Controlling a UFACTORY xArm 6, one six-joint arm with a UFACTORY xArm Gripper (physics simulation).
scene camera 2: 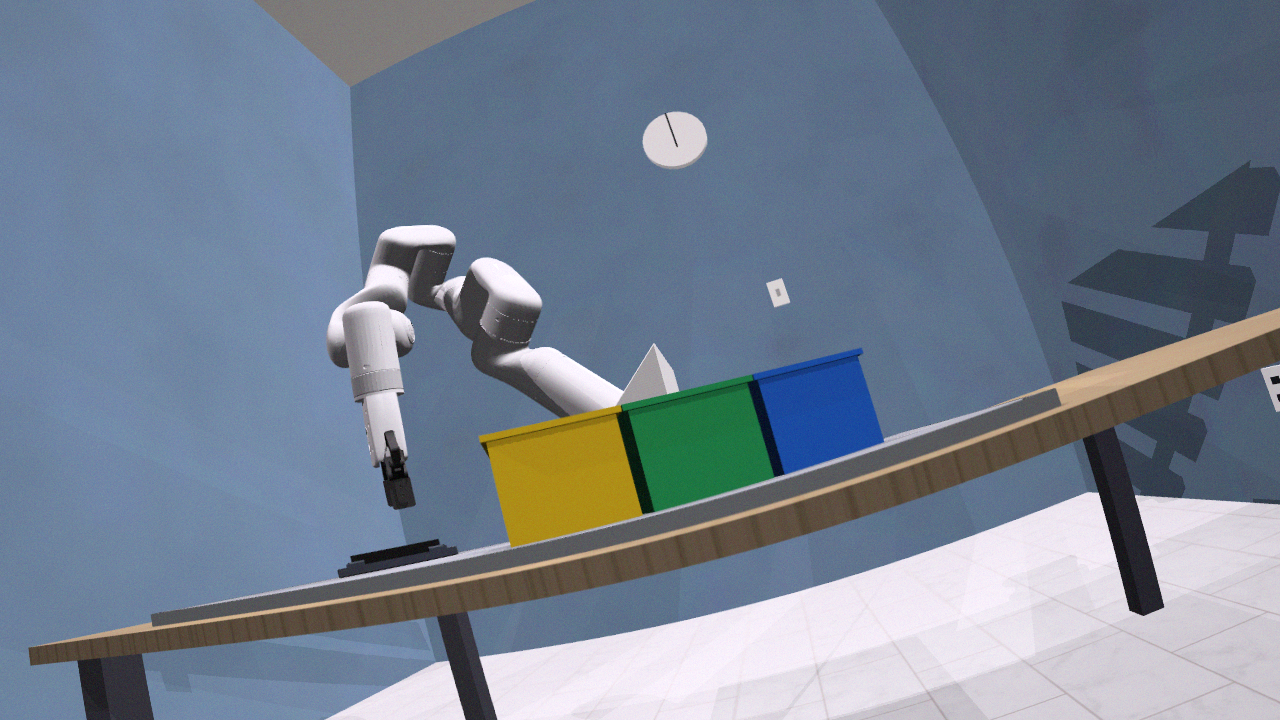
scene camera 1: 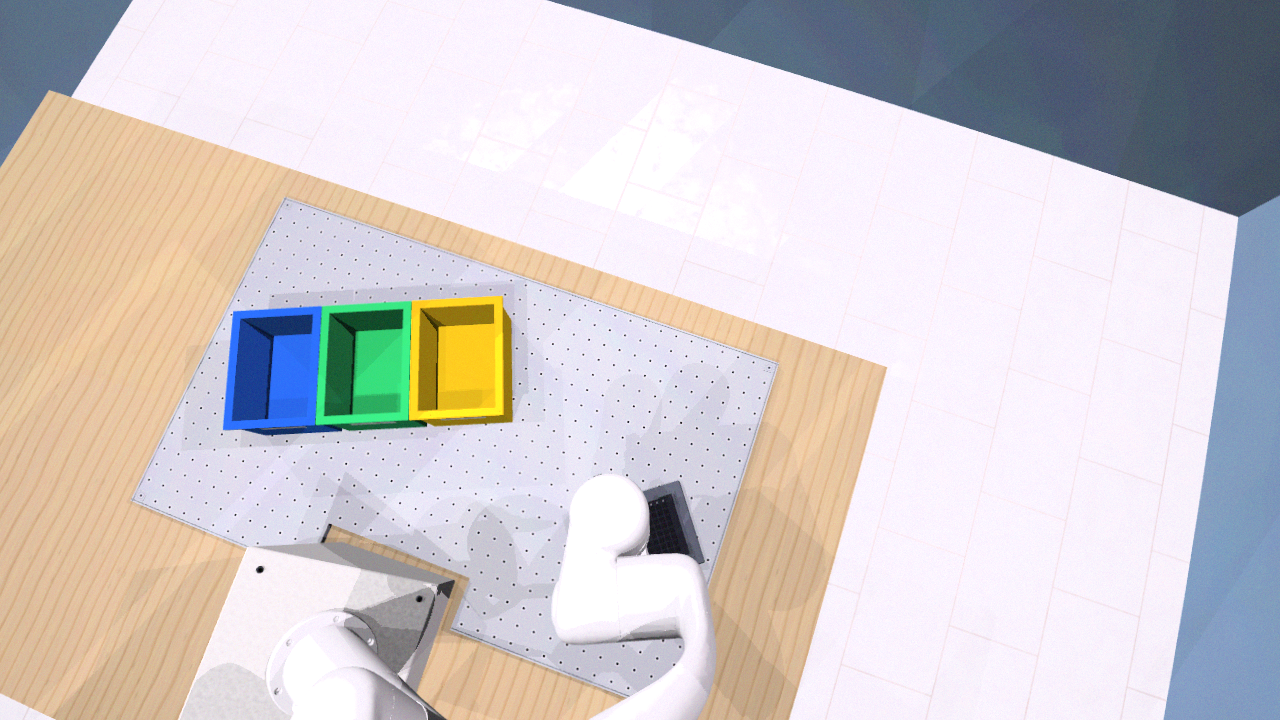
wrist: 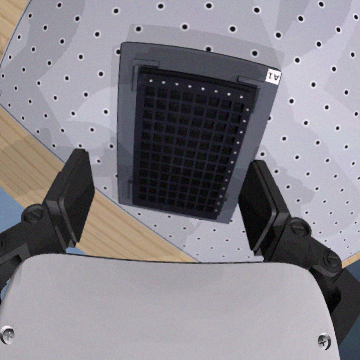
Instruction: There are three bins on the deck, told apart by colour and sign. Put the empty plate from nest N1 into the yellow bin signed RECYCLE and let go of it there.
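Frame: origin at the arm's base, x back, y up, z left, level; millimetres.
Seen in the pictures: gripper, fingertip midpoint: (scene camera 2: 401, 506) (wrist: 167, 174); arm's base, origin of the base link: (scene camera 1: 323, 662).
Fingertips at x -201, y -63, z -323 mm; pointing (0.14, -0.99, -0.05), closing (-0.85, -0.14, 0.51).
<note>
Pixels of each thing's middle, then the offset from my fingertips to it. "spot": a spot on its surface instead. Level surfaces: height alone.
- black plate, body centre: (wrist: 184, 153) (scene camera 2: 395, 553) (scene camera 1: 637, 537) dy -64, dx -16, dz -18 mm
- dark grey nest, body centre: (wrist: 184, 146) (scene camera 2: 397, 560) (scene camera 1: 637, 537) dy -74, dx -16, dz -18 mm
- yellow bin, surface spot: (scene camera 2: 568, 479) spot: dy -36, dx -283, dz +300 mm
- green bin, body centre: (scene camera 2: 681, 453) (scene camera 1: 377, 369) dy -33, dx -174, dz +401 mm
- blue bin, surface spot: (scene camera 2: 819, 411) spot: dy -34, dx -220, dz +542 mm
- perforated deck, its level: dy -83 mm
- wooden table, its level: dy -96 mm
The black plate (scene camera 1: 665, 528) (scene camera 2: 396, 551) (wrist: 187, 150) with square wells sits in the dark grey nest (scene camera 1: 688, 514) (wrist: 126, 125); the nest has a white tag marked A1. My gripper (scene camera 2: 400, 503) (wrist: 167, 174) is open and empty, above the plate. In the wrist view its left finger is well out from the nest and its right finger overlaps the nest's right edge. In scene camera 1 the arm hides the gripper and part of the plate. The yellow bin (scene camera 1: 460, 367) (scene camera 2: 568, 479) is open-topped and empty; its RECYCLE sign is not readable.
The green bin (scene camera 1: 377, 367) (scene camera 2: 702, 447) stands beside the yellow one, and the blue bin (scene camera 1: 290, 371) (scene camera 2: 819, 411) stands beyond it. All stand on the perforated deck (scene camera 1: 572, 420) on the wooden table (scene camera 1: 107, 268). The robot's pedestal (scene camera 1: 232, 617) is at the deck's near edge.
</note>
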